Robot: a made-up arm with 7 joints.
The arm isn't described. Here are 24 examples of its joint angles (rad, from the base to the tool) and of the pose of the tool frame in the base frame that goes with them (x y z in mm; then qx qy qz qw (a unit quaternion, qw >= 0)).
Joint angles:
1: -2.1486 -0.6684 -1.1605 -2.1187 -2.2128 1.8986 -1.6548
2: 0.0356 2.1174 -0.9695 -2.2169 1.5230 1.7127 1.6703
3: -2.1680 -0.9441 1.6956 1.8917 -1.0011 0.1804 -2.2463
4: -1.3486 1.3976 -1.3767 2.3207 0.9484 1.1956 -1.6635
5: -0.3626 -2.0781 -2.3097 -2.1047 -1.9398 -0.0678 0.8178
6: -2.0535 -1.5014 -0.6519 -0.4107 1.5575 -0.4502 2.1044
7: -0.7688 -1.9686 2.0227 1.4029 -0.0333 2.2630 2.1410
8: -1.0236 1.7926 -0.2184 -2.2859 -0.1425 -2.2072 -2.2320
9: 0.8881 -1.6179 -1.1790 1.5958 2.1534 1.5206 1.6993
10: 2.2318 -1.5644 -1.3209 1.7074 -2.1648 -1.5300 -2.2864
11: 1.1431 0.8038 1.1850 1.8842 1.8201 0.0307 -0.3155
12: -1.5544 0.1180 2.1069 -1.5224 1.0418 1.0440 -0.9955
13: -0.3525 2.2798 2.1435 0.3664 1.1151 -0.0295 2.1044
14: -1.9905 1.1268 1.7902 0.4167 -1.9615 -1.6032 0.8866
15: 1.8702 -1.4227 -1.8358 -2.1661 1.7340 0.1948 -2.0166
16: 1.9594 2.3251 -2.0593 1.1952 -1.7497 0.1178 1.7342
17: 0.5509 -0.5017 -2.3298 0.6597 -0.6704 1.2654 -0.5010
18: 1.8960 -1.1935 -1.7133 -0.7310 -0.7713 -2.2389 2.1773
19: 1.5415 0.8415 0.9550 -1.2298 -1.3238 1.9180 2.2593
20: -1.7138 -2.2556 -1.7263 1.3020 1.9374 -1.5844 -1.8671
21: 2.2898 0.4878 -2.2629 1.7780 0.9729 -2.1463 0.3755
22: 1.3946 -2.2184 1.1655 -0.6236 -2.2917 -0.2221 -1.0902
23: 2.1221 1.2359 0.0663 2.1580 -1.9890 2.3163 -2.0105
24: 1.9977 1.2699 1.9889 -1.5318 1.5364 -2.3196 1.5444
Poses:
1: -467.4 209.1 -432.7 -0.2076 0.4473 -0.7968 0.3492
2: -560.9 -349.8 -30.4 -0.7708 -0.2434 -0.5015 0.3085
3: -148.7 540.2 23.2 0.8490 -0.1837 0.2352 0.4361
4: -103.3 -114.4 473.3 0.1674 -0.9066 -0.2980 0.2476
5: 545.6 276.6 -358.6 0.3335 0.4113 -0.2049 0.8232
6: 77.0 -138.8 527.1 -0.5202 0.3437 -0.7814 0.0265
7: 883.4 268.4 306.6 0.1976 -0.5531 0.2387 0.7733
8: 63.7 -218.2 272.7 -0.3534 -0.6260 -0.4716 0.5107
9: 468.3 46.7 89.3 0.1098 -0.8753 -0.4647 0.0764
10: 316.2 364.0 793.0 -0.4602 -0.1712 -0.8611 0.1318
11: -563.0 125.7 -184.4 -0.1411 0.1353 0.0443 0.9797
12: -474.2 92.6 64.2 -0.4272 0.2182 -0.7379 0.4747
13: -428.5 -577.8 -384.7 -0.5738 0.6052 -0.2488 0.4925
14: -513.0 -277.2 663.1 0.0526 0.1403 0.2374 0.9598
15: 277.6 237.2 505.9 0.9387 -0.2450 0.0865 0.2265
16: -590.2 124.8 -367.0 0.0719 -0.3093 0.9039 0.2865
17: -329.3 -242.9 -666.4 0.1644 0.3925 0.7109 0.5599
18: 233.4 425.4 -437.8 0.7477 0.2133 -0.5703 0.2650
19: 428.8 -258.1 -378.6 -0.3097 -0.3117 0.2112 0.8731
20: -243.2 -879.8 178.5 -0.6339 0.4882 -0.3376 0.4959
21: 112.2 -139.1 407.7 -0.7871 -0.1419 0.3220 0.5066
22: -51.6 609.9 -319.4 0.3915 0.8075 -0.1647 0.4094
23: -1297.9 -224.0 778.4 -0.4723 0.8593 0.0654 0.1848
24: -543.9 214.8 -223.1 0.0253 0.1767 0.9837 0.0215
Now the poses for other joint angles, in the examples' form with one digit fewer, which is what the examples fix.
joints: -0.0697 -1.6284 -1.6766 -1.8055 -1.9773 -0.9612 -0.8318
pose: 161 2 152 0.292 -0.039 0.847 0.442
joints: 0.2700 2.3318 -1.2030 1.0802 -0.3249 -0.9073 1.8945
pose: -758 -267 -190 0.066 -0.091 -0.991 0.068
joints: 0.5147 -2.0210 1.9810 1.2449 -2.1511 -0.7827 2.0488
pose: 202 -227 24 -0.169 -0.065 0.889 0.421
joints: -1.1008 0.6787 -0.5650 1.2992 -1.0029 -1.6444 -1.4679
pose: -243 515 280 -0.374 0.192 -0.132 0.898
